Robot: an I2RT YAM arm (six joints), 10 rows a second.
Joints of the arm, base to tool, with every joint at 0 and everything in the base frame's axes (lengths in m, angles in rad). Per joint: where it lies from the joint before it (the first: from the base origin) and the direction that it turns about. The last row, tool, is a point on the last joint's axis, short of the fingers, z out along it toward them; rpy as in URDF.
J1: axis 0 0 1 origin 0 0 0.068
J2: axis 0 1 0 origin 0.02 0.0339 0.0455
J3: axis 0 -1 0 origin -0.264 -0.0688 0
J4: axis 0 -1 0 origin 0.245 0.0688 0.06
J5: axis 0 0 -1 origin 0.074 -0.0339 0.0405
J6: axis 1 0 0 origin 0.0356 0 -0.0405
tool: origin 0 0 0 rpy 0 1.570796 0
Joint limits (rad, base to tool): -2.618..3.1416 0..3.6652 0..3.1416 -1.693..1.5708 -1.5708..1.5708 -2.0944..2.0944
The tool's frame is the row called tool.
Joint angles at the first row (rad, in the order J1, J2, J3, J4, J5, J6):
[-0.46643 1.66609 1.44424 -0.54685 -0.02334 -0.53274]
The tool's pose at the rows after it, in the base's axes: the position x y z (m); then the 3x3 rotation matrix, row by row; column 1 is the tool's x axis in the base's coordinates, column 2 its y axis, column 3 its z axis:
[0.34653 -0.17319 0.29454], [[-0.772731 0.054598 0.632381], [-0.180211 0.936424 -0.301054], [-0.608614 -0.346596 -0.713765]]
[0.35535 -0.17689 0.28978], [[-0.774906 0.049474 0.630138], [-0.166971 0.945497 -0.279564], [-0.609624 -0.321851 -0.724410]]
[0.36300 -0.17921 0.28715], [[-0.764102 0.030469 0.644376], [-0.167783 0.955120 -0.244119], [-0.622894 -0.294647 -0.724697]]
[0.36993 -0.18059 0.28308], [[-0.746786 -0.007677 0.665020], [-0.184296 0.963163 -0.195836], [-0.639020 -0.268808 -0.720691]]
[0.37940 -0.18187 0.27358], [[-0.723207 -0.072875 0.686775], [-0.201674 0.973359 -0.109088], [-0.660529 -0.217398 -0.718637]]
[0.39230 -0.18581 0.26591], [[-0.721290 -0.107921 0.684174], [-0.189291 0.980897 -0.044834], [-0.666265 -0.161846 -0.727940]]
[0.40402 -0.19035 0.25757], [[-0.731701 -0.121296 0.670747], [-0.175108 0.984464 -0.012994], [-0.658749 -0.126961 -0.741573]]
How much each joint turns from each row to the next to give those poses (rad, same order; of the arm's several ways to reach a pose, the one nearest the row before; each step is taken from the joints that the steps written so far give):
[0.00164 0.05073 0.02482 -0.00035 0.00900 0.00045]
[-0.00001 0.04155 0.03461 -0.00883 -0.01821 0.01231]
[0.00000 0.03148 0.02824 0.00073 -0.03812 0.00362]
[0.00002 0.02710 0.01685 0.01070 -0.05266 -0.01105]
[-0.00002 0.04192 0.01813 0.01079 -0.08858 -0.01476]
[0.00063 0.06424 0.06221 -0.02812 -0.05754 0.00629]
[0.00091 0.06191 0.06062 -0.02856 -0.02280 0.00645]

